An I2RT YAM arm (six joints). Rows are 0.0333 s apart.
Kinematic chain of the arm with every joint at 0, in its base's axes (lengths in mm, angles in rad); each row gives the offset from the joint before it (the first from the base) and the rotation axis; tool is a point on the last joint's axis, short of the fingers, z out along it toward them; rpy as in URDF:
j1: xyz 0 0 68 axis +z
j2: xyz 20 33.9 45.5 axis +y
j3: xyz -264 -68.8 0 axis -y
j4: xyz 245 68.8 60 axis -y
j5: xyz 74 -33.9 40.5 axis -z
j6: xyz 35.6 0 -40.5 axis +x
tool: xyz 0 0 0 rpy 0 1.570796 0
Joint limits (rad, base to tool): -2.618..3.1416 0..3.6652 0..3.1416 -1.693..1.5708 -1.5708..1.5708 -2.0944..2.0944
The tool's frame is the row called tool.
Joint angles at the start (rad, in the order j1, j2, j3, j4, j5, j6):
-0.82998 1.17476 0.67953 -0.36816 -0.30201 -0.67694
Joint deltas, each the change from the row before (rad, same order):
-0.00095 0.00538 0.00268 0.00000 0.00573 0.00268
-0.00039 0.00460 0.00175 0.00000 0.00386 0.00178
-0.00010 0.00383 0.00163 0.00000 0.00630 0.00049
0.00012 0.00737 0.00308 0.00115 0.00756 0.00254
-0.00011 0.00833 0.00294 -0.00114 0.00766 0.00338
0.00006 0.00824 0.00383 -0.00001 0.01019 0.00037
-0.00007 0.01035 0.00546 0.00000 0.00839 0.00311
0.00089 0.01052 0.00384 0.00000 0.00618 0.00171
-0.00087 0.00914 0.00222 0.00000 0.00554 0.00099
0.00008 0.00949 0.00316 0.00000 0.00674 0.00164
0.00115 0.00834 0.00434 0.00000 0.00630 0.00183
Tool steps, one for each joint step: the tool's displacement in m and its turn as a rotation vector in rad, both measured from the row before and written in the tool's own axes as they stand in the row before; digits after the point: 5 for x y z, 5 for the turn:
0.00002 -0.00083 0.00073 0.00347 0.00582 0.00417
0.00008 -0.00052 0.00073 0.00157 0.00463 0.00289
0.00006 -0.00050 0.00060 0.00368 0.00560 0.00119
-0.00012 -0.00084 0.00119 0.00397 0.00703 0.00333
0.00023 -0.00071 0.00141 0.00219 0.00970 0.00523
-0.00009 -0.00097 0.00129 0.00534 0.00963 0.00149
-0.00037 -0.00121 0.00153 0.00373 0.00891 0.00440
-0.00010 -0.00069 0.00187 0.00035 0.00870 0.00269
0.00044 -0.00072 0.00170 0.00078 0.00890 0.00332
0.00011 -0.00072 0.00170 0.00151 0.00897 0.00307
-0.00048 -0.00069 0.00134 0.00192 0.00667 0.00186

